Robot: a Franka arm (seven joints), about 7 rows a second.
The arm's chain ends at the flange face. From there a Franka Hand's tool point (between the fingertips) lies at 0.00 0.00 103.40 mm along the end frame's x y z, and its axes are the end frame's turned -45 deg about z.
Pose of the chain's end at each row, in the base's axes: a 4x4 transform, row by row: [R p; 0 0 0 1], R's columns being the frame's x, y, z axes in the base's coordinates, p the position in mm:
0.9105 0.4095 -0.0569 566.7; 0.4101 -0.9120 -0.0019 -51.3; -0.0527 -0.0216 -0.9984 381.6; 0 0 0 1
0.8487 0.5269 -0.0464 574.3; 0.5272 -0.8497 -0.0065 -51.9; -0.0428 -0.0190 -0.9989 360.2; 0 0 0 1
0.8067 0.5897 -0.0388 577.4; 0.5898 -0.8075 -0.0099 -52.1; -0.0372 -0.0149 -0.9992 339.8; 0 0 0 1
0.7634 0.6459 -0.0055 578.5; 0.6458 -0.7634 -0.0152 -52.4; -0.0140 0.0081 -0.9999 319.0; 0 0 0 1
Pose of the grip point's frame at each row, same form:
0.3543 0.9334 -0.0569 560.8; 0.9349 -0.3549 -0.0019 -51.5; -0.0220 -0.0525 -0.9984 278.4; 0 0 0 1
0.2275 0.9727 -0.0464 569.5; 0.9736 -0.2280 -0.0065 -52.6; -0.0168 -0.0437 -0.9989 256.9; 0 0 0 1
0.1534 0.9874 -0.0388 573.4; 0.9880 -0.1539 -0.0099 -53.1; -0.0158 -0.0368 -0.9992 236.5; 0 0 0 1
0.0831 0.9965 -0.0055 577.9; 0.9965 -0.0832 -0.0152 -54.0; -0.0156 -0.0042 -0.9999 215.6; 0 0 0 1

